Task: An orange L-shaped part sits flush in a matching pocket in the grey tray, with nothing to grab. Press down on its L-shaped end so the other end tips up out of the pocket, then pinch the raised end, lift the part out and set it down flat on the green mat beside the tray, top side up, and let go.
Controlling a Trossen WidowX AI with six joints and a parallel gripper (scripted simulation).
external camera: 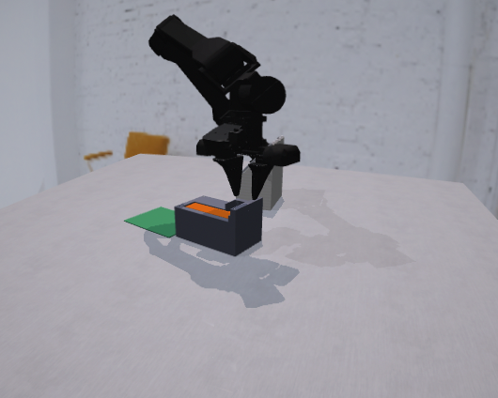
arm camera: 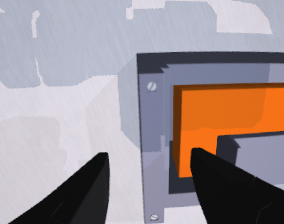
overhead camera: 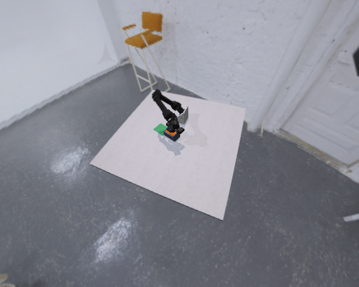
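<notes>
The orange L-shaped part is 5 cm to the right of my gripper tip, 5 cm below it and 3 cm behind it. From my gripper tip the other things lie so: green mat: 21 cm to the right, 12 cm below, 9 cm behind.
</notes>
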